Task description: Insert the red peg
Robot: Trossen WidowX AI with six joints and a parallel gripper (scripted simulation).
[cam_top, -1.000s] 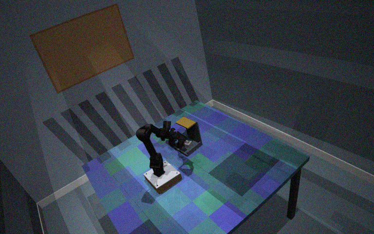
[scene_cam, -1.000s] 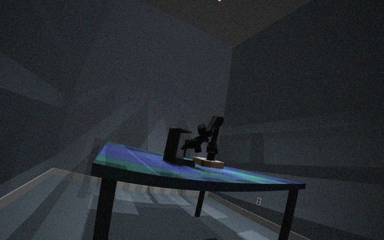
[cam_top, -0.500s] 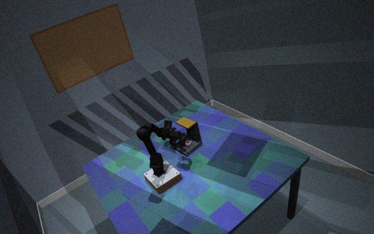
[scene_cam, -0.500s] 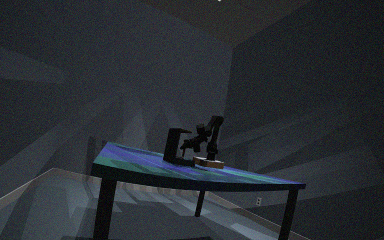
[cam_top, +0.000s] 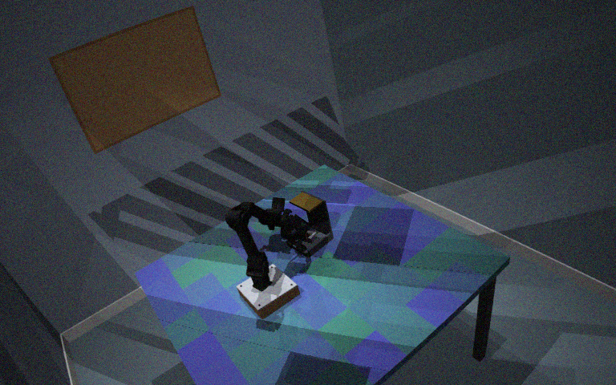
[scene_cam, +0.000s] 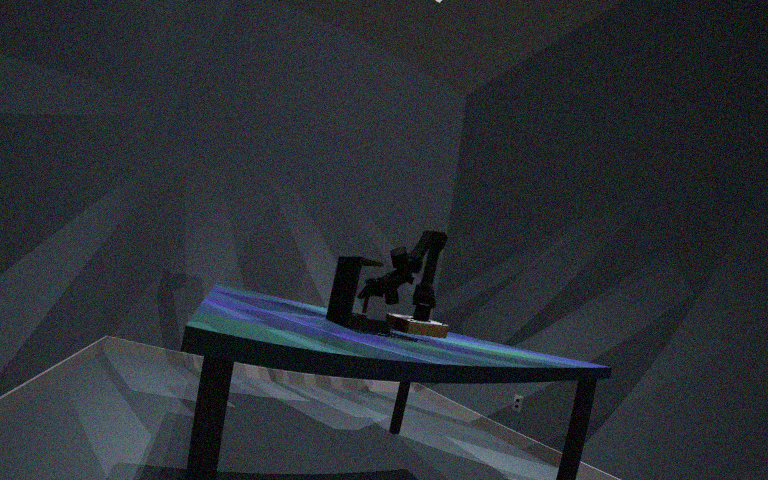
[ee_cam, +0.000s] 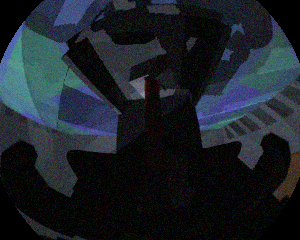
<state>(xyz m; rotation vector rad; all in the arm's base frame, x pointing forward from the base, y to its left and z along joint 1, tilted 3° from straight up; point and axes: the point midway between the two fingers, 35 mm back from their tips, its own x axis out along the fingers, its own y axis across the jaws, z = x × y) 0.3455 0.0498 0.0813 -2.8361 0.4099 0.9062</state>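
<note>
Now: gripper tip 120 mm below the orange roof and 20 mm short of it. From my gripper tip the other things lie so: red peg: 30 mm behind, 10 mm to the left, 10 mm below.
</note>
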